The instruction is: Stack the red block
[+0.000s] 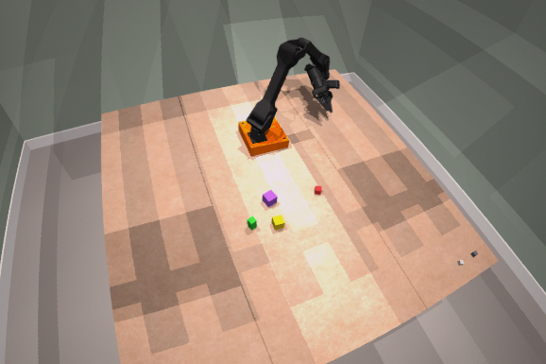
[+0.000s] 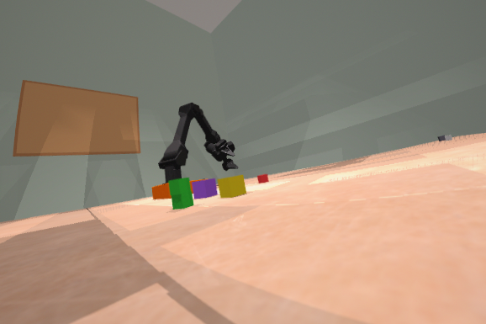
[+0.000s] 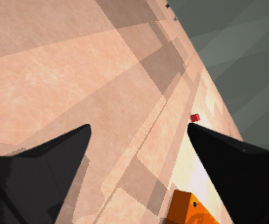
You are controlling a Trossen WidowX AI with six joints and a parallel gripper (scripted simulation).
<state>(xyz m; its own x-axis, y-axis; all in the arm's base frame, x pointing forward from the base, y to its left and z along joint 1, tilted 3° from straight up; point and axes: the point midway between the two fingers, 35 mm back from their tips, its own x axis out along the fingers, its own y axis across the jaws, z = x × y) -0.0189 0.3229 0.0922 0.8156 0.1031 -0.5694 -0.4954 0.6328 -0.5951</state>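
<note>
My gripper tip is now 30 cm short of the red block, 21 cm to the left of it and 9 cm above it. Round my gripper tip: purple block 39 cm to the right, 27 cm ahead, 8 cm below; yellow block 40 cm to the right, 37 cm ahead, 9 cm below.
</note>
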